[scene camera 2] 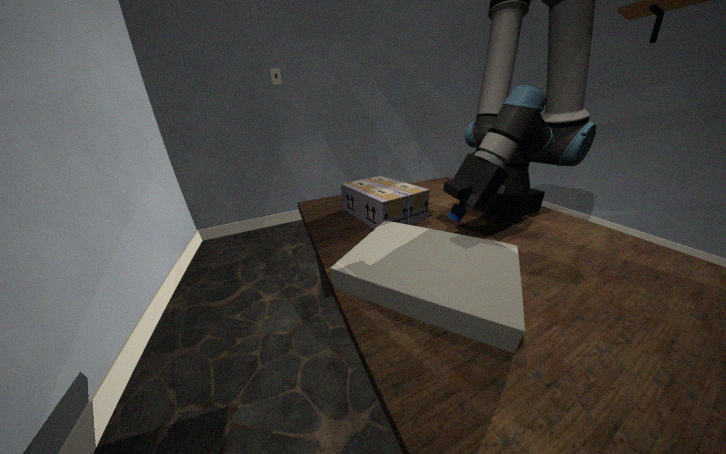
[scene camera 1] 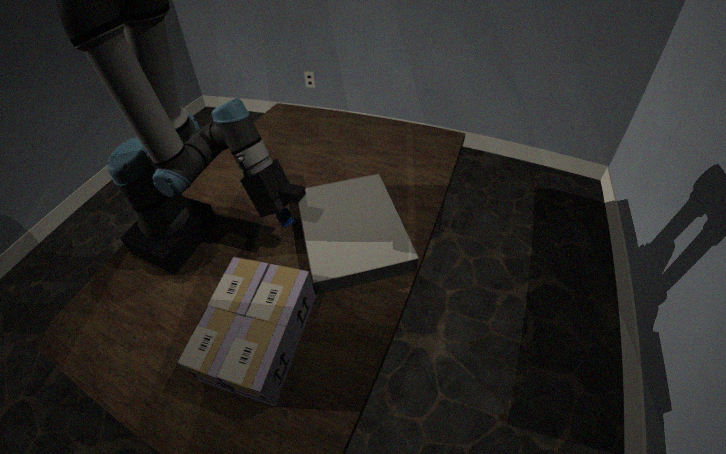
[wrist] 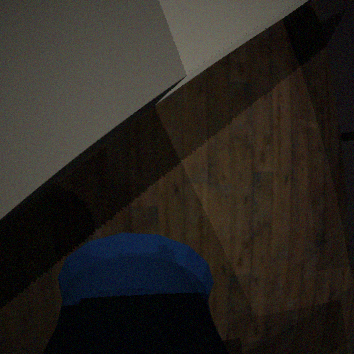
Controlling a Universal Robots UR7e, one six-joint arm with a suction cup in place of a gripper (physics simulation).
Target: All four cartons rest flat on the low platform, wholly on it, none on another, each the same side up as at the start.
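A low grey platform [scene camera 2: 471, 286] is visible, also in scene camera 1 [scene camera 1: 353, 233] and in the wrist view [wrist: 79, 79]. The suction cup [wrist: 127, 285] is 17 cm from the middle of the low grey platform. The suction cup holds nothing.
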